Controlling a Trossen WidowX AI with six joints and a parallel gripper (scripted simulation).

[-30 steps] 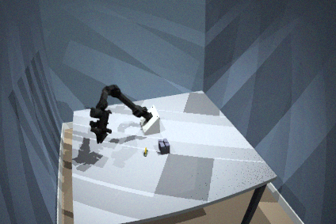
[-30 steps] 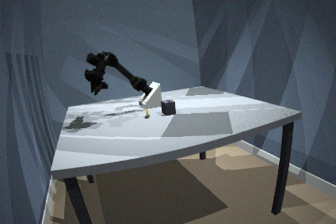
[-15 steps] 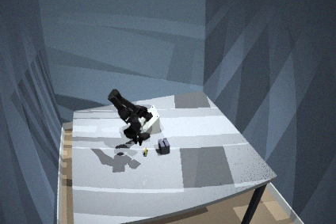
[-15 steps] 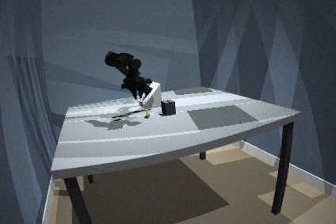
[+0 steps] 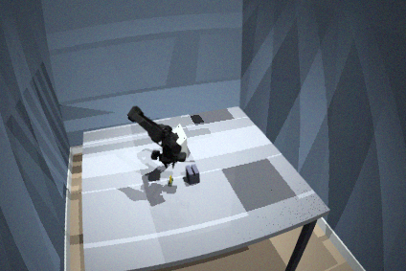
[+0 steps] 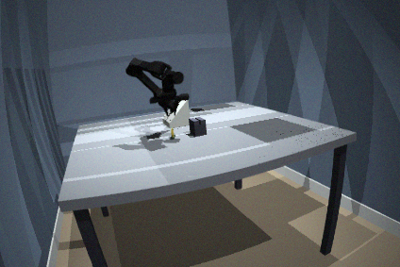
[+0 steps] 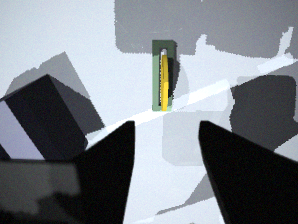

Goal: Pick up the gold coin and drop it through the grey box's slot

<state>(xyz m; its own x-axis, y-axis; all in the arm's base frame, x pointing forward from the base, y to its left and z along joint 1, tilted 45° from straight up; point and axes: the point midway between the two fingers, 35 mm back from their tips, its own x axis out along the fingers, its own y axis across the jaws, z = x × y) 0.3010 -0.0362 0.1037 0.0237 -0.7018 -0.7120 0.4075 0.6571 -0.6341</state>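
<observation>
My gripper tip is 9 cm above the gold coin.
</observation>
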